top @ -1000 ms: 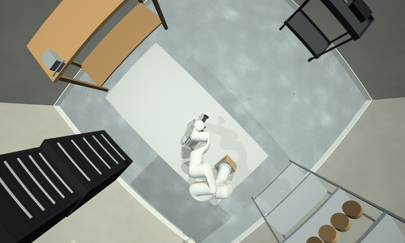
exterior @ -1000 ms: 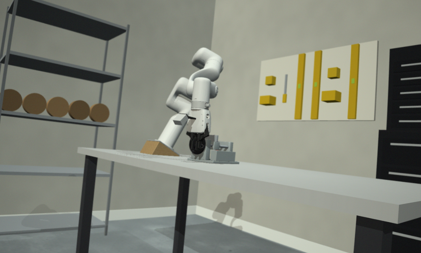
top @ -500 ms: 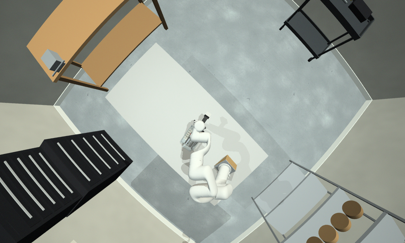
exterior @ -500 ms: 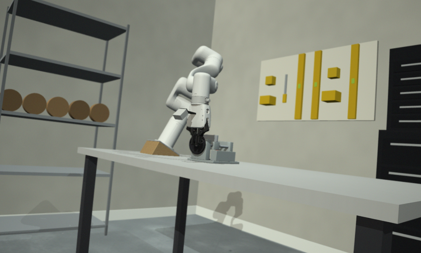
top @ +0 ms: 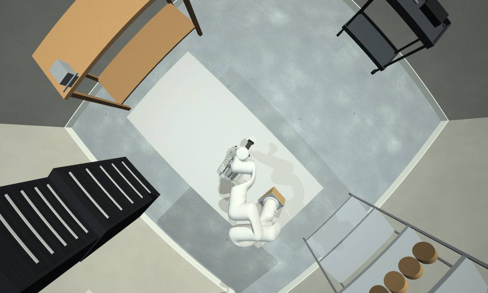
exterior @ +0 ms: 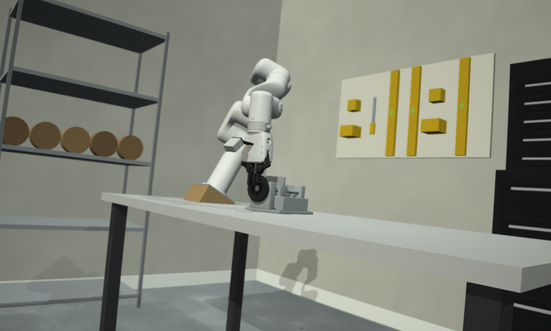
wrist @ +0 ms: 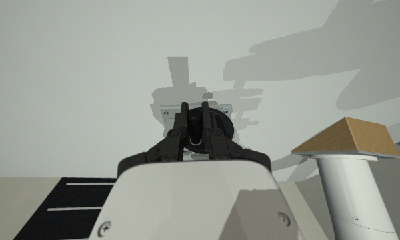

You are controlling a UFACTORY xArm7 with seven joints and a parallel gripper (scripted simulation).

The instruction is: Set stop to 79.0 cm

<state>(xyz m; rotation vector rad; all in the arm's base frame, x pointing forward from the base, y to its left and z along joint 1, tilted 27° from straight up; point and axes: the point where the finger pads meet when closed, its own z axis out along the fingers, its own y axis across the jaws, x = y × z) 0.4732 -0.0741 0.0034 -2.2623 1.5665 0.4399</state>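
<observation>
My hand is 1 cm past the black handwheel, 2 cm to the right of it and 1 cm above it.
</observation>
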